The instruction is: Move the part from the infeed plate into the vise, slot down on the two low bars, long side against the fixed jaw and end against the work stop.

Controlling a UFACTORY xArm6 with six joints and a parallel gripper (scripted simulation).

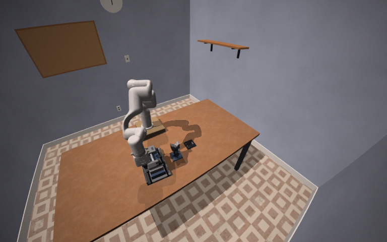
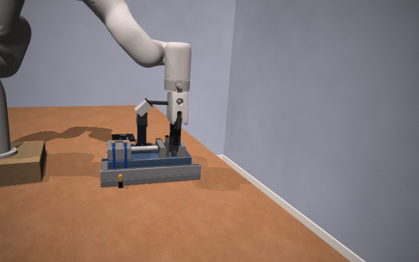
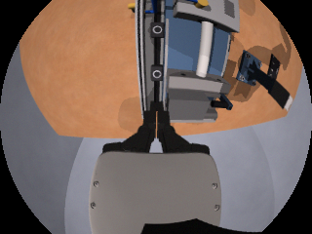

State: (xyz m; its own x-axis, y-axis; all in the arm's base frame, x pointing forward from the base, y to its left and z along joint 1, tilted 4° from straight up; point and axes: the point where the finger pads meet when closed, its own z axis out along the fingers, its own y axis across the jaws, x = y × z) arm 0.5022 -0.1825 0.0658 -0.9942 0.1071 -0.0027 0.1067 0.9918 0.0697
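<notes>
My gripper is now 5 cm to the right of the part, 4 cm above it and 1 cm short of it. From my hand the other things lie so: moving jaw 7 cm to the left, 5 cm below, 3 cm behind; then black work stop 11 cm to the left, 4 cm below, 1 cm ahead; then fixed jaw 6 cm to the left, 5 cm below, 4 cm ahead.
</notes>
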